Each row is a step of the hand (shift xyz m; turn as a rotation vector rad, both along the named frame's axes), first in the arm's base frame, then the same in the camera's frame.
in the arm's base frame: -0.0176 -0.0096 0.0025 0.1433 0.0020 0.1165
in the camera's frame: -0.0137 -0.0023 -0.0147 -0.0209 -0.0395 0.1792
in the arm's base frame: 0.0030 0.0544 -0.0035 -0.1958 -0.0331 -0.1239
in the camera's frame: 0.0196 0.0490 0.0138 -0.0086 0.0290 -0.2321
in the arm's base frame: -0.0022 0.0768 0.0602 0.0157 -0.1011 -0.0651
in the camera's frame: -0.0286 0.0775 0.0520 0.0327 -0.1054 -0.0503
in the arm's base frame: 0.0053 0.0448 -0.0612 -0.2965 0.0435 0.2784
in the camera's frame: 0.0650 0.0340 -0.0200 -0.3656 0.1733 -0.0601
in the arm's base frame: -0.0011 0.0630 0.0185 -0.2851 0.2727 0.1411
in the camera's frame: 0.0020 0.0605 0.0254 -0.1841 0.3692 -0.0733
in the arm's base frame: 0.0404 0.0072 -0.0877 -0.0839 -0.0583 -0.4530
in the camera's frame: 0.0939 -0.0160 -0.0172 0.3090 -0.0650 -0.3405
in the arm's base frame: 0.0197 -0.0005 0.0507 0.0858 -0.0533 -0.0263
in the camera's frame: -0.0313 -0.0030 0.0444 0.0503 -0.0829 0.0385
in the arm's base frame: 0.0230 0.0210 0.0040 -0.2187 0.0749 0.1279
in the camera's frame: 0.0144 0.0115 0.0254 -0.1948 0.1604 -0.0782
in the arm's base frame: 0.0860 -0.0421 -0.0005 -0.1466 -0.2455 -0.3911
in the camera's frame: 0.0326 -0.0703 0.0563 0.1743 -0.2102 -0.4002
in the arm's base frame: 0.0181 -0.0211 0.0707 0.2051 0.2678 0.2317
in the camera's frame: -0.0541 -0.0197 0.0496 -0.0086 0.1951 0.3596
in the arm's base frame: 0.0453 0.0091 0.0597 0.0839 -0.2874 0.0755
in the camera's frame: -0.0228 -0.0025 0.0719 -0.0989 -0.2901 0.0375
